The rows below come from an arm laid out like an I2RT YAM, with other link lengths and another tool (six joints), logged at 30 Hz.
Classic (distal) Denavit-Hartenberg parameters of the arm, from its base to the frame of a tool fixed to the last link. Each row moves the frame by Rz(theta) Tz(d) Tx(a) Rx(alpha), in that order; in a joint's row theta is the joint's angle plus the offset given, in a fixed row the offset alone. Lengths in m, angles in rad.
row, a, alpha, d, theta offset
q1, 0.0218, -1.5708, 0.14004, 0
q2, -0.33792, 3.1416, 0, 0
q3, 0.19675, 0, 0, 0.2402
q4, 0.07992, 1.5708, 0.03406, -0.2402
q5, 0, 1.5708, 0.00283, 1.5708
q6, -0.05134, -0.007, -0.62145, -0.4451
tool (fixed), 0, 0, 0.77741, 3.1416
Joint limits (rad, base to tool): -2.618..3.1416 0..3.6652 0..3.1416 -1.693..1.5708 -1.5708..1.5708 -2.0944..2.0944
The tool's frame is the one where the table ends.
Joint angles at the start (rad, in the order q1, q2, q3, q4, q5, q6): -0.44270, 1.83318, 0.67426, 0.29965, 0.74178, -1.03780
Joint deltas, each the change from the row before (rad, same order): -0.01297, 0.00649, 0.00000, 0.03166, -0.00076, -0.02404; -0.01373, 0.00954, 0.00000, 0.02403, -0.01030, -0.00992; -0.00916, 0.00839, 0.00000, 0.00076, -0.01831, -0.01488; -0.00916, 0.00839, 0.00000, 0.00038, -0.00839, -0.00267; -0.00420, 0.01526, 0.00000, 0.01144, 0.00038, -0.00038
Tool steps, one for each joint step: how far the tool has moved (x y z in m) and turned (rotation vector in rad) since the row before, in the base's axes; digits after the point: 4 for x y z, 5 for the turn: 0.0009, -0.0059, 0.0015, -0.01395, -0.00319, 0.00081; 0.0009, -0.0045, -0.0012, -0.00117, -0.00817, -0.00134; -0.0009, -0.0012, -0.0035, 0.01316, 0.01287, 0.01148; -0.0017, -0.0015, -0.0031, 0.00881, 0.00639, -0.00201; 0.0003, -0.0018, -0.0036, 0.00149, 0.00381, -0.00424
